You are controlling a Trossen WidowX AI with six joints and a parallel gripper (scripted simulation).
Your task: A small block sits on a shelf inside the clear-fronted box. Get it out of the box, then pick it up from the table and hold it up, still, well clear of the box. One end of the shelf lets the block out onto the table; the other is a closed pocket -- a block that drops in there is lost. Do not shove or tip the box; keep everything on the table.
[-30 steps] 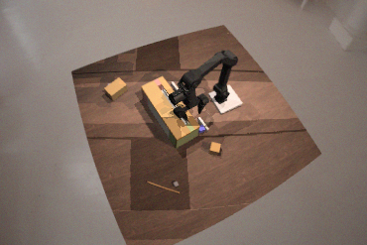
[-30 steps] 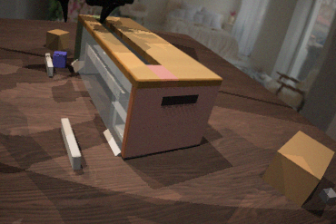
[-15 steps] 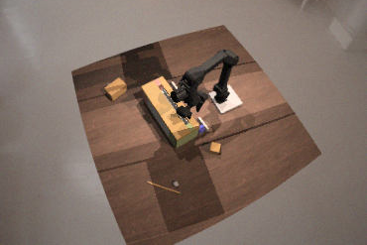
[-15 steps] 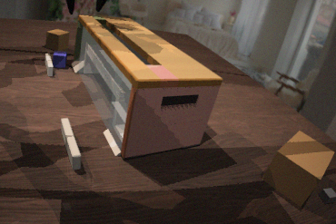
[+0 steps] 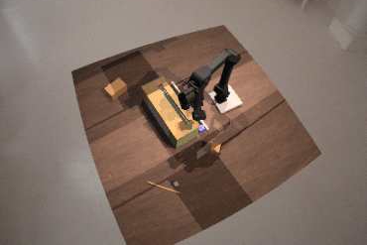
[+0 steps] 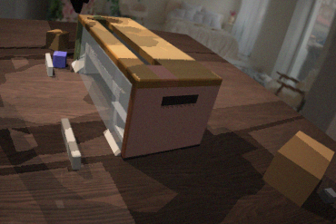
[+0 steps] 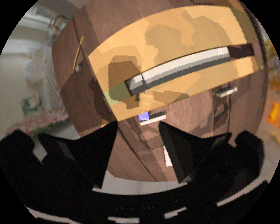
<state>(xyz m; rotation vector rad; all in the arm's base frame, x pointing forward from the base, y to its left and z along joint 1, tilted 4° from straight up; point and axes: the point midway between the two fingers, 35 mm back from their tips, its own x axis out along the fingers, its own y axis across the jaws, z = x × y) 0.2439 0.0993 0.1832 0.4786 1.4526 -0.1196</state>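
Right now the blue block is 4 cm behind my gripper tip, 2 cm to the left of it and 14 cm below it. Also, from my gripper tip: orange cube 4 cm behind, 17 cm to the left, 13 cm below; then thin stick 31 cm ahead, 23 cm to the left, 15 cm below; then orange box 31 cm ahead, 45 cm to the right, 13 cm below.
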